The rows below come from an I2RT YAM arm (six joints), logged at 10 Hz.
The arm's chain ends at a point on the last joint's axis. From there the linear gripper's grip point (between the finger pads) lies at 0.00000 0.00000 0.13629 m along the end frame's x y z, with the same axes.
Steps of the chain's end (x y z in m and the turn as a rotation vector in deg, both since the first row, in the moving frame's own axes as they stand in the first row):
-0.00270, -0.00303, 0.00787, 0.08, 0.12, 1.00
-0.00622, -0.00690, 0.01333, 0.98, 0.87, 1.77
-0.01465, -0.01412, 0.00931, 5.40, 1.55, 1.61
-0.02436, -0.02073, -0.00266, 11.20, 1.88, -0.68
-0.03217, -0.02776, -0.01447, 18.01, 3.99, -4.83
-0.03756, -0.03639, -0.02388, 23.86, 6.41, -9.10
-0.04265, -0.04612, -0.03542, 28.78, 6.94, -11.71
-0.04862, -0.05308, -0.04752, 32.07, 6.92, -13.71
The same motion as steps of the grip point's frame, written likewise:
-0.00241, -0.00322, 0.00787, 0.08, 0.12, 1.00
-0.00412, -0.00920, 0.01329, 0.98, 0.87, 1.77
-0.01079, -0.02689, 0.00866, 5.40, 1.55, 1.61
-0.02007, -0.04722, -0.00533, 11.20, 1.88, -0.68
-0.02464, -0.07021, -0.02147, 18.01, 3.99, -4.83
-0.02727, -0.09236, -0.03633, 23.86, 6.41, -9.10
-0.03380, -0.11275, -0.05315, 28.78, 6.94, -11.71
-0.04203, -0.12647, -0.06916, 32.07, 6.92, -13.71

